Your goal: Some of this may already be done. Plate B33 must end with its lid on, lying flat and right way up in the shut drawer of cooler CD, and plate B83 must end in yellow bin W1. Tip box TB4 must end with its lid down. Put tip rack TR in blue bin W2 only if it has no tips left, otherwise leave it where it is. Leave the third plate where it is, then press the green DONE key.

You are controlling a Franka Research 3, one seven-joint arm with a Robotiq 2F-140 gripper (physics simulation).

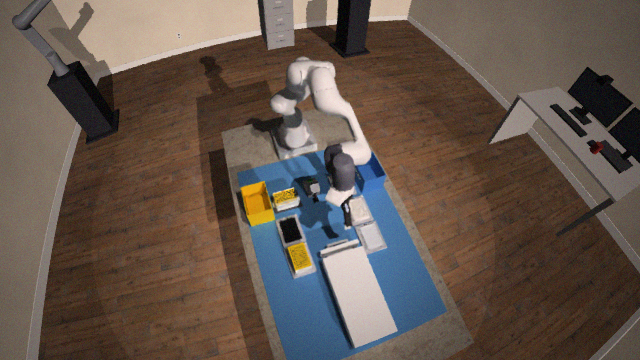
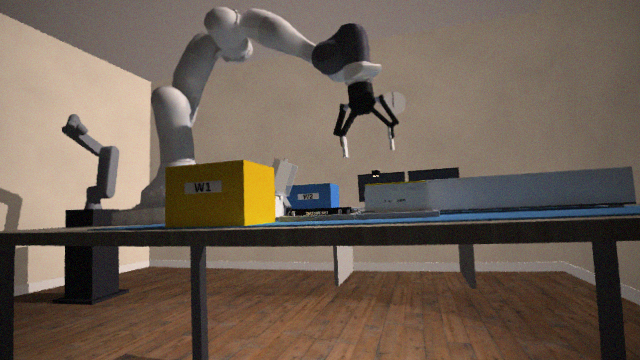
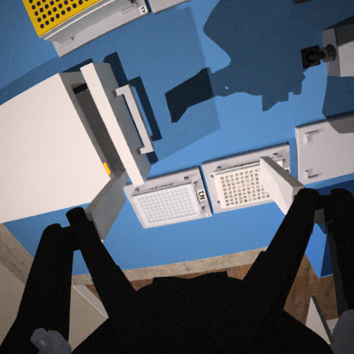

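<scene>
My gripper (image 1: 347,214) (image 2: 368,152) (image 3: 189,179) is open and empty, high above the nests beside the cooler. A clear-lidded plate (image 1: 371,236) (image 3: 164,204) lies flat on nest N1. Another white plate (image 1: 359,210) (image 3: 237,187) lies on the adjoining nest, partly behind a finger. Cooler CD (image 1: 357,295) (image 3: 45,145) has its drawer front (image 1: 340,248) (image 3: 112,120) ajar; the drawer's inside is hidden. Tip box TB4 (image 1: 286,200) has its lid (image 2: 285,175) raised. The yellow rack (image 1: 300,257) (image 3: 52,14) shows dark dots; tips are unclear. Plate labels are unreadable.
Yellow bin W1 (image 1: 257,202) (image 2: 220,195) stands beside the tip box. Blue bin W2 (image 1: 371,175) (image 2: 315,195) is by the arm. A bare nest (image 3: 327,145) is near it. A black flat item (image 1: 291,230) and the key housing (image 1: 312,186) (image 3: 342,55) are on the mat.
</scene>
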